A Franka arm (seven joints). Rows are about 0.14 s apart.
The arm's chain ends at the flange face. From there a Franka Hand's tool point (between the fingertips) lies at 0.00 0.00 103.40 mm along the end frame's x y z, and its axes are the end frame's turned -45 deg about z.
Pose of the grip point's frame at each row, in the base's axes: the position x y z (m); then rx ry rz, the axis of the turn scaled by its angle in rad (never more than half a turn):
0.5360, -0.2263, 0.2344, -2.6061, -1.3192, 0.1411
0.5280, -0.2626, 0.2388, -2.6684, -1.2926, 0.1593
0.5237, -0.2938, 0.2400, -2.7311, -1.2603, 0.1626
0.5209, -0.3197, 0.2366, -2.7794, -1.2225, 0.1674
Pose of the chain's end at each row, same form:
0.5548, -0.2417, 0.3349, -2.9582, -0.2249, 0.2563
0.5456, -0.2737, 0.3401, -3.0080, -0.1759, 0.2493
0.5394, -0.3012, 0.3419, -3.0525, -0.1211, 0.2284
0.5355, -0.3246, 0.3389, -3.0824, -0.0668, 0.2165

